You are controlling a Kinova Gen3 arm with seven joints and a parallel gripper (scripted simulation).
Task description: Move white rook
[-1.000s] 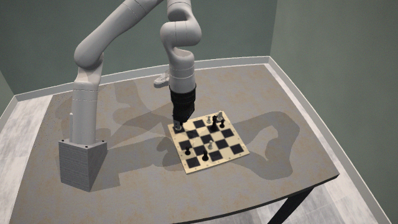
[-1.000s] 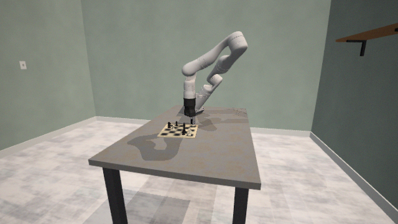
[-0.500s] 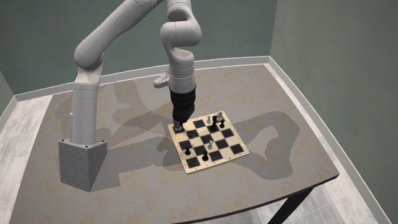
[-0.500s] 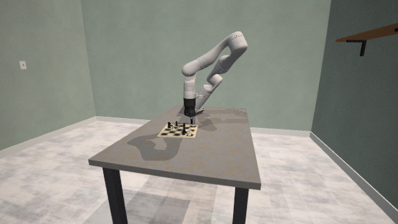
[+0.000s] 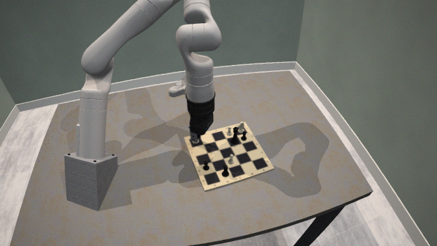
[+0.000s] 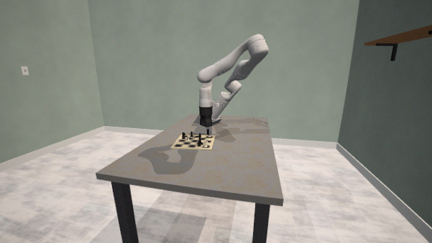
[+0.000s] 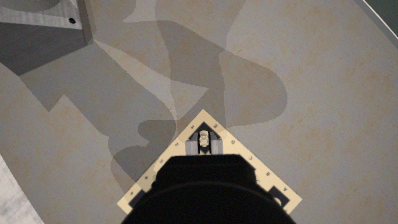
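The rook lies 10 mm below my hand. Also, from my hand: small chessboard: 90 mm ahead, 60 mm to the right, 40 mm below.
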